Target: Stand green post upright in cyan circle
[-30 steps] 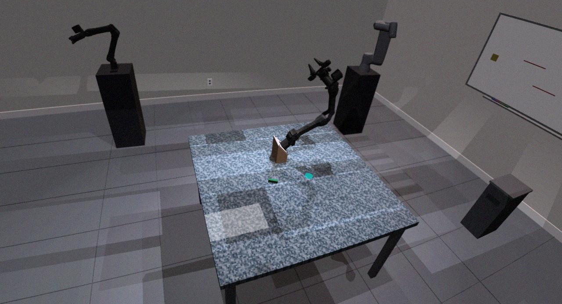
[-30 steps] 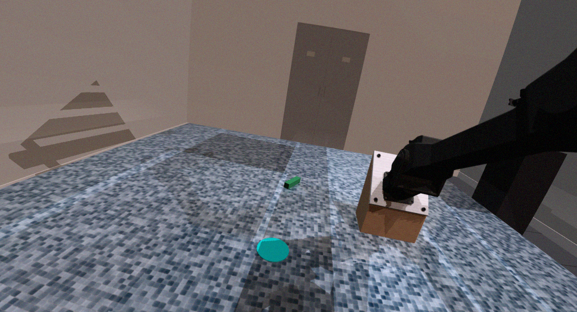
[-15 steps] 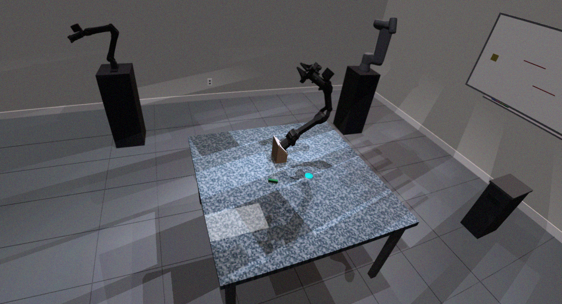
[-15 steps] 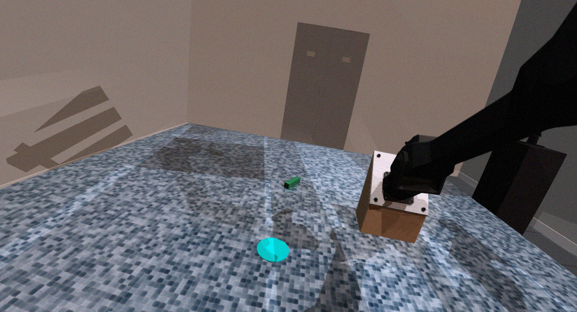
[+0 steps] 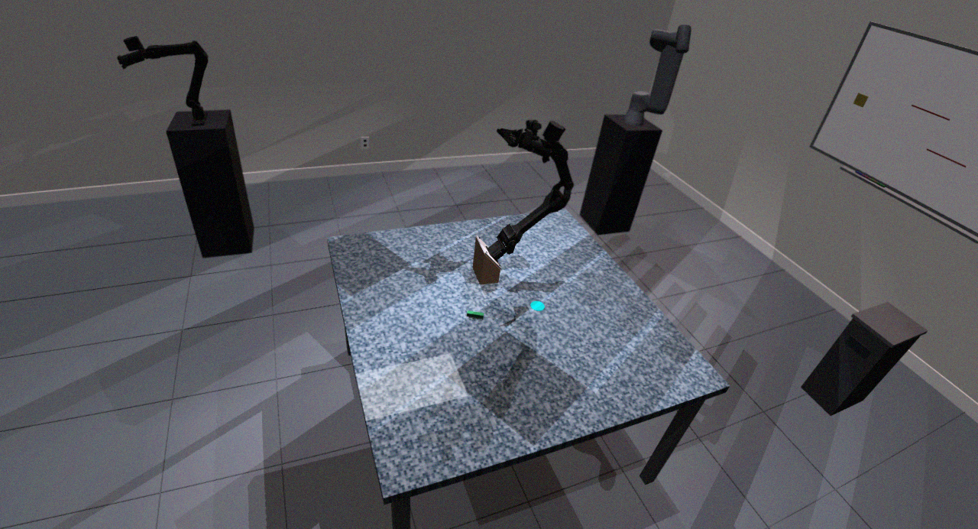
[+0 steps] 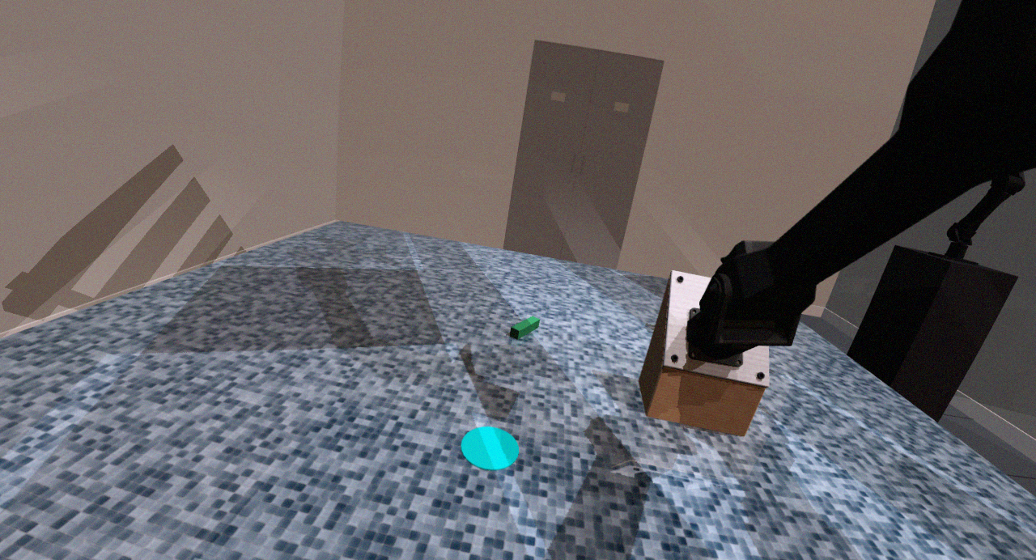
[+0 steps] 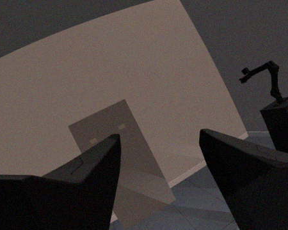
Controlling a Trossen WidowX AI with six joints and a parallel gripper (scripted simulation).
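Right now my gripper tip is 68 cm above the green post, 23 cm short of it and 10 cm to the left of it. From my gripper tip the other things lie so: cyan circle 69 cm below, 23 cm ahead, 18 cm to the left.
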